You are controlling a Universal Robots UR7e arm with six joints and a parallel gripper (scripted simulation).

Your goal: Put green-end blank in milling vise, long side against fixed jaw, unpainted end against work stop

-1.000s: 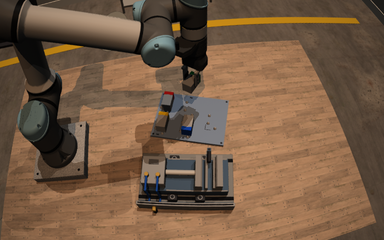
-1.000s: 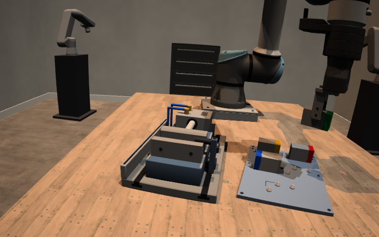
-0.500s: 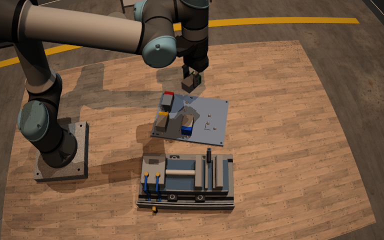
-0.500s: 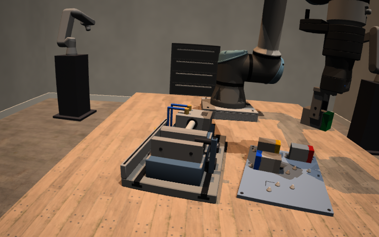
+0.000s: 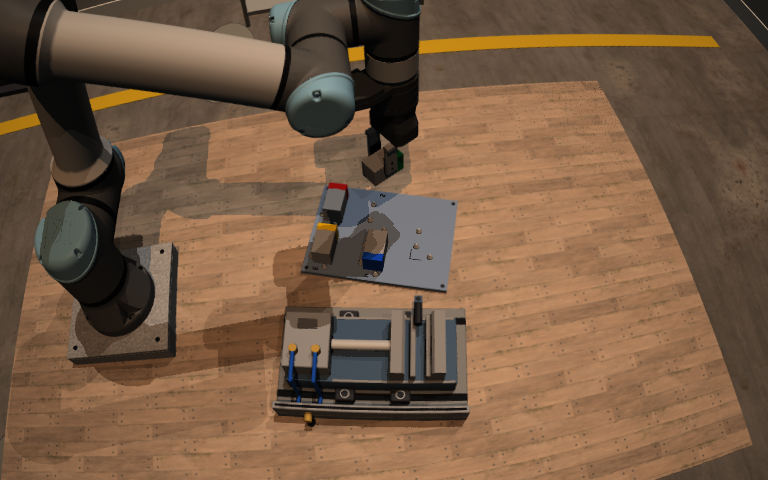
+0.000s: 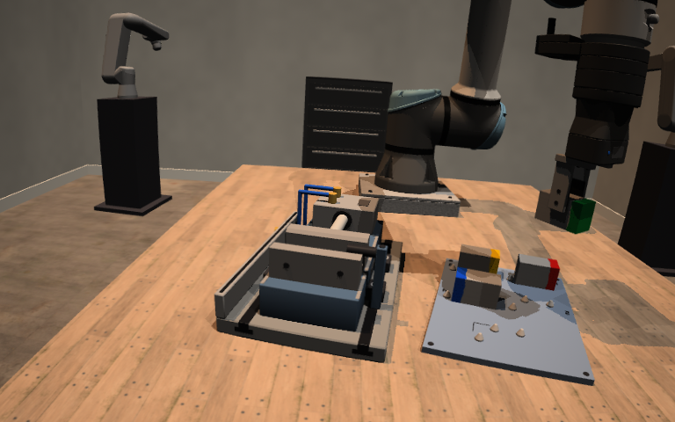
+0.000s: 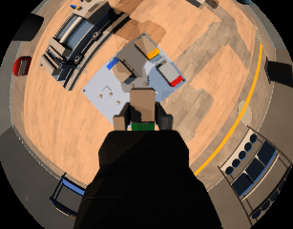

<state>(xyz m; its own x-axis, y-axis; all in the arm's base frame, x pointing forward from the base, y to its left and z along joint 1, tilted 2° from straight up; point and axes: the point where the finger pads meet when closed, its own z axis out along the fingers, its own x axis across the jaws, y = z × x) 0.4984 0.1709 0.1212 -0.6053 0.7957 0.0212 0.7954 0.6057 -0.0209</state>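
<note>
Now: hand 20 mm above the green-ended blank. Round my hand: red-ended blank (140 mm below, 90 mm behind, 20 mm to the left); then grey plate (170 mm below, 40 mm to the right, 10 mm behind); then blue-ended blank (140 mm below, 90 mm to the right, 20 mm behind).
</note>
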